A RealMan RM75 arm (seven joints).
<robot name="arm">
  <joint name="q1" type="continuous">
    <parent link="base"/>
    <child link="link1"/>
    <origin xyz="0 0 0.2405" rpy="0 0 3.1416"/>
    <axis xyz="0 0 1"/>
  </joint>
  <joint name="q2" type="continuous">
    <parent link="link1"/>
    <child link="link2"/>
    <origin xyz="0 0 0" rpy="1.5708 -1.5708 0"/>
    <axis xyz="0 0 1"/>
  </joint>
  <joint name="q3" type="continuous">
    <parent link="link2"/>
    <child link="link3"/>
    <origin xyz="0.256 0 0" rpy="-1.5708 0 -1.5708"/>
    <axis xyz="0 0 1"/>
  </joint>
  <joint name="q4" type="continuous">
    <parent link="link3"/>
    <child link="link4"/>
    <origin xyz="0 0 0" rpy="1.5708 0 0"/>
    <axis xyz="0 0 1"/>
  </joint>
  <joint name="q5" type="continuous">
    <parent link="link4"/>
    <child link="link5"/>
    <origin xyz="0 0.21 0" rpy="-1.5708 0 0"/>
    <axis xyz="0 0 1"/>
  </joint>
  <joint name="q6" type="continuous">
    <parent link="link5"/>
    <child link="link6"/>
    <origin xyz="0 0 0" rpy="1.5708 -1.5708 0"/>
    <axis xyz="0 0 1"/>
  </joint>
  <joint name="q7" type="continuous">
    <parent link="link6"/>
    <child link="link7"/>
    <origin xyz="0.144 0 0" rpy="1.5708 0 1.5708"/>
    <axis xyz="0 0 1"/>
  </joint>
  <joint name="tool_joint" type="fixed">
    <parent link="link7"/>
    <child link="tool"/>
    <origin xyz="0 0 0" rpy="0 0 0"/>
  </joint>
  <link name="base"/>
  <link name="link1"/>
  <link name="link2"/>
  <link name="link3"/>
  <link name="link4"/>
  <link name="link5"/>
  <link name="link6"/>
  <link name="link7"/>
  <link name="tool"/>
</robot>
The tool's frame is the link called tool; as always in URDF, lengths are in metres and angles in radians. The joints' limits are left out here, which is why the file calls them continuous.
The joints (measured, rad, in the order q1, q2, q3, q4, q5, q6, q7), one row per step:
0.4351 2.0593 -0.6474 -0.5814 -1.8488 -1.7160 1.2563
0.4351 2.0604 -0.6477 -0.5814 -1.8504 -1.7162 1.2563
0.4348 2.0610 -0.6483 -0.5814 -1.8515 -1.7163 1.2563
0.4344 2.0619 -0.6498 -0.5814 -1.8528 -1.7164 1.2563
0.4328 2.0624 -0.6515 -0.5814 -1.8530 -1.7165 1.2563
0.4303 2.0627 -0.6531 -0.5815 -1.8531 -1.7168 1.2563
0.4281 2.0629 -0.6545 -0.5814 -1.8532 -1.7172 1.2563
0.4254 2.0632 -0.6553 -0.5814 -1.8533 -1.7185 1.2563
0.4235 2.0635 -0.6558 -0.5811 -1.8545 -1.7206 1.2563
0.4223 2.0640 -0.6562 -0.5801 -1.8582 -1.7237 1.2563
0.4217 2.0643 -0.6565 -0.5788 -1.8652 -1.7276 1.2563
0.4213 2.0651 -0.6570 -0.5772 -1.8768 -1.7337 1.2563
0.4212 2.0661 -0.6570 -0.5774 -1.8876 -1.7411 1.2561
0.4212 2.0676 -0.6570 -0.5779 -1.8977 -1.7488 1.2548
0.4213 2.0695 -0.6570 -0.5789 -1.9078 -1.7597 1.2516
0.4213 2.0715 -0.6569 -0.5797 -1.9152 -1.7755 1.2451
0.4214 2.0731 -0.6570 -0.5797 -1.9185 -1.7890 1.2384
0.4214 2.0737 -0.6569 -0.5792 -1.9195 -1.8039 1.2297
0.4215 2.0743 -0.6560 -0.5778 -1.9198 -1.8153 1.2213
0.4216 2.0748 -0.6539 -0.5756 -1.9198 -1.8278 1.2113
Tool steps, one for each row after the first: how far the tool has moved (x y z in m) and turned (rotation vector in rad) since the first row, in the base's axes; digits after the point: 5 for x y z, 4 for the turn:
-0.00014 -0.00027 -0.00060 -0.0020 -0.0001 0.0003
-0.00014 -0.00053 -0.00101 -0.0035 -0.0005 0.0003
-0.00020 -0.00092 -0.00166 -0.0061 -0.0011 0.0007
0.00008 -0.00152 -0.00209 -0.0079 -0.0014 0.0000
0.00064 -0.00236 -0.00241 -0.0094 -0.0016 -0.0015
0.00114 -0.00312 -0.00269 -0.0110 -0.0018 -0.0028
0.00171 -0.00408 -0.00289 -0.0125 -0.0011 -0.0043
0.00207 -0.00501 -0.00319 -0.0151 -0.0006 -0.0047
0.00232 -0.00614 -0.00388 -0.0205 -0.0005 -0.0042
0.00261 -0.00746 -0.00481 -0.0287 -0.0023 -0.0027
0.00288 -0.00943 -0.00637 -0.0419 -0.0054 0.0004
0.00281 -0.01120 -0.00753 -0.0538 -0.0081 0.0054
0.00252 -0.01295 -0.00874 -0.0647 -0.0101 0.0117
0.00182 -0.01501 -0.00992 -0.0762 -0.0109 0.0218
0.00051 -0.01745 -0.01076 -0.0864 -0.0079 0.0373
-0.00082 -0.01935 -0.01127 -0.0927 -0.0032 0.0512
-0.00216 -0.02118 -0.01121 -0.0966 0.0027 0.0669
-0.00320 -0.02260 -0.01120 -0.0981 0.0082 0.0795
-0.00425 -0.02411 -0.01105 -0.0984 0.0149 0.0930

